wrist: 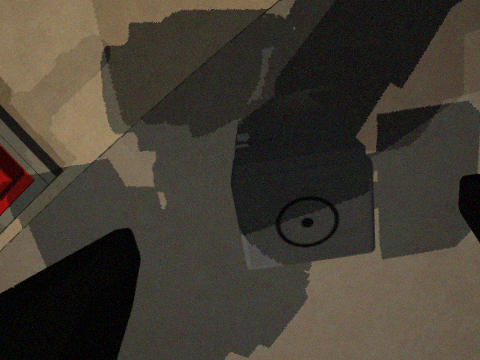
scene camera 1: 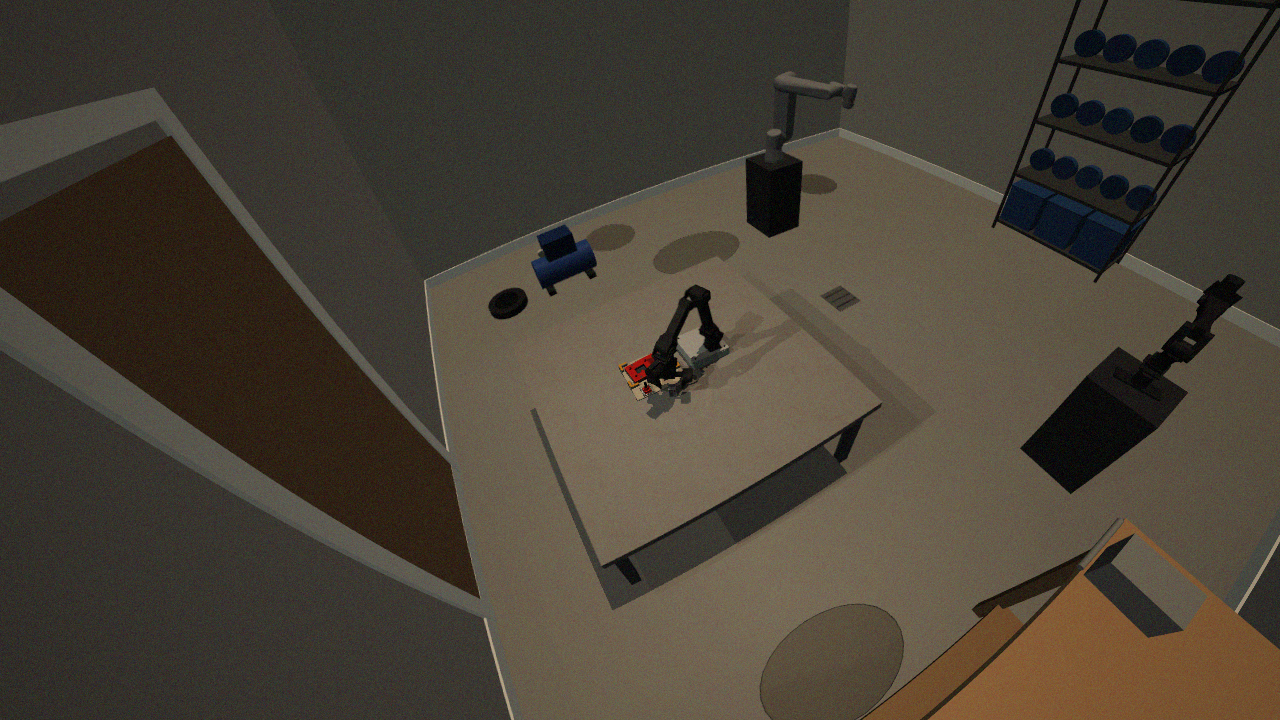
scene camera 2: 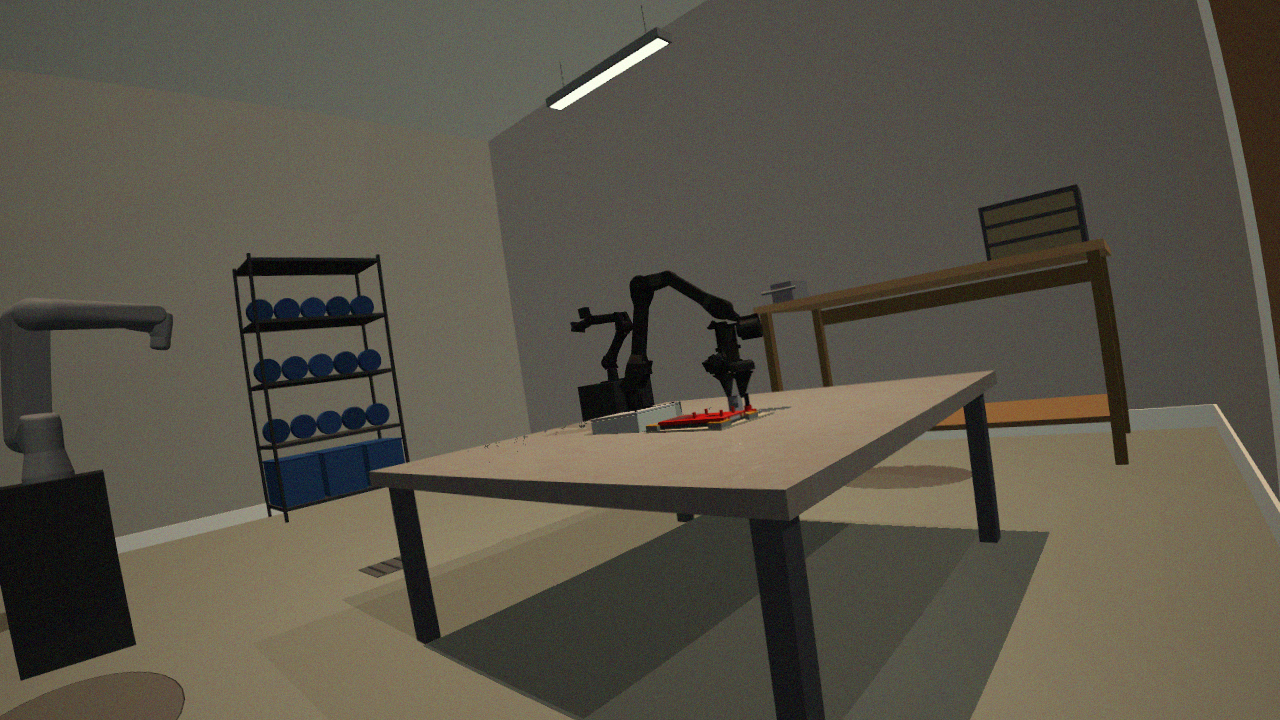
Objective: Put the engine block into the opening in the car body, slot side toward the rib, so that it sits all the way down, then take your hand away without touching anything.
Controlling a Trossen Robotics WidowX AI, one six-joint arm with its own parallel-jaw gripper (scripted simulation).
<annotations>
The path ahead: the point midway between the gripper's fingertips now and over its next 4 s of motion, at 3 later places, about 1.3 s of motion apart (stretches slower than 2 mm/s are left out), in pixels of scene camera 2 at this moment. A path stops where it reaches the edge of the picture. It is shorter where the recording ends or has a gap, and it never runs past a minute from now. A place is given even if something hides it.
My gripper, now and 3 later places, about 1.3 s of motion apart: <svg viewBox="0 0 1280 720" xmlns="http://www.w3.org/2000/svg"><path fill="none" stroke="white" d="M735 397L736 409L732 371L732 371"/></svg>
</annotations>
